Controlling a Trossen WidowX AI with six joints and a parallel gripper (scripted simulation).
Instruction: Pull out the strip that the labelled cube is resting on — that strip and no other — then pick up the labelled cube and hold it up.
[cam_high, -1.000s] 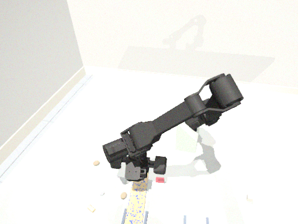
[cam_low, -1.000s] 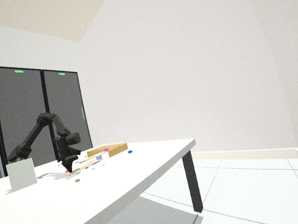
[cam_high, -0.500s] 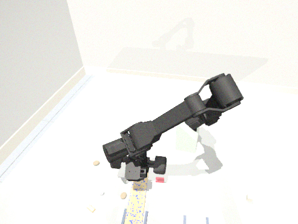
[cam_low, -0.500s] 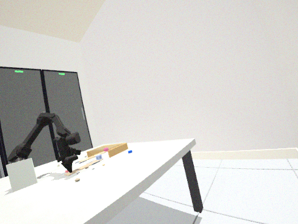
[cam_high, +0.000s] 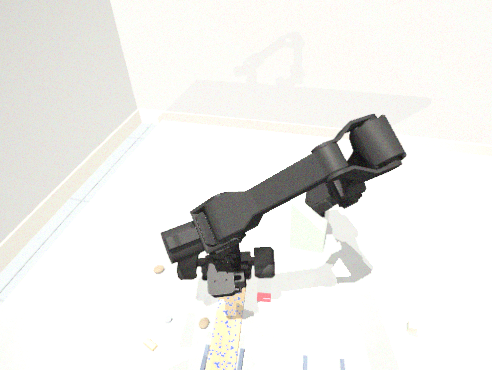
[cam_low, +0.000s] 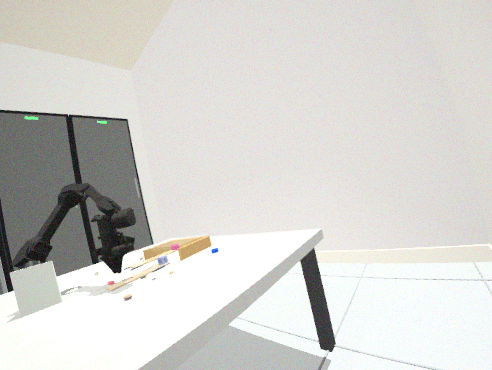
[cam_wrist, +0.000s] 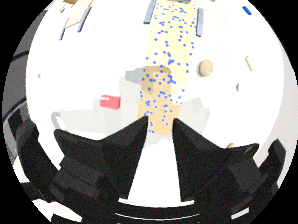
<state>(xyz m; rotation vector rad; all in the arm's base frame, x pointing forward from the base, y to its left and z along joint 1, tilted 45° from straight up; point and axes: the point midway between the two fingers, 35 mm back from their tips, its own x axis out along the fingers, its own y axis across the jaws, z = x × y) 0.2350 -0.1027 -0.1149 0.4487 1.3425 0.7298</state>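
My gripper tip is now 190 mm short of the labelled cube, 20 mm to the right of it and 20 mm above it. From my gripper tip the other things lie so: blue block: 340 mm ahead, 150 mm to the right, 40 mm below.
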